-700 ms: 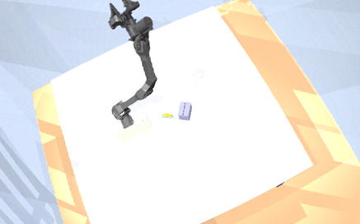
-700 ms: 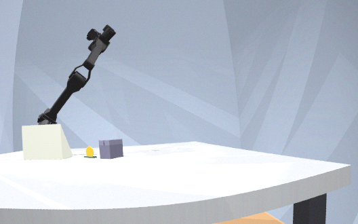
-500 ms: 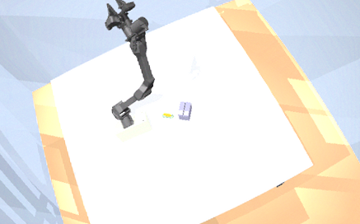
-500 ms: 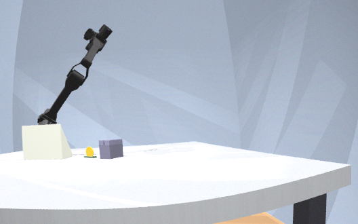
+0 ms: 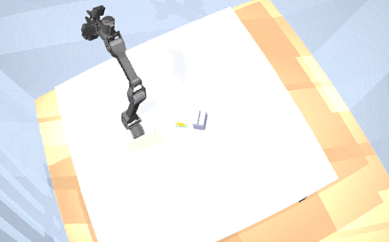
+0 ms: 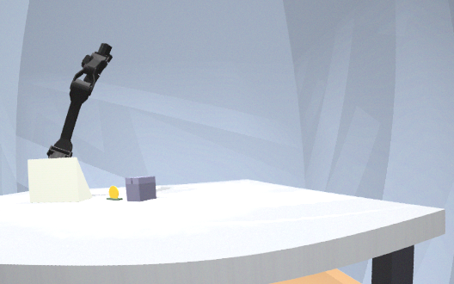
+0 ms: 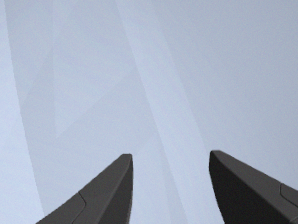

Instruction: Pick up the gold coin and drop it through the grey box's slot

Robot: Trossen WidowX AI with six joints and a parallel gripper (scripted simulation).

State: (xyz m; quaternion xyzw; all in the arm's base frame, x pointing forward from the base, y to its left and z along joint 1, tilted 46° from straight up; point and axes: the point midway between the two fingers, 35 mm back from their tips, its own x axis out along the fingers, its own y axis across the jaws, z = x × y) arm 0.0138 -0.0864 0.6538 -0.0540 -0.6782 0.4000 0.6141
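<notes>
My gripper tip is now 15 cm short of the gold coin, 47 cm to the left of it and 61 cm above it.
</notes>
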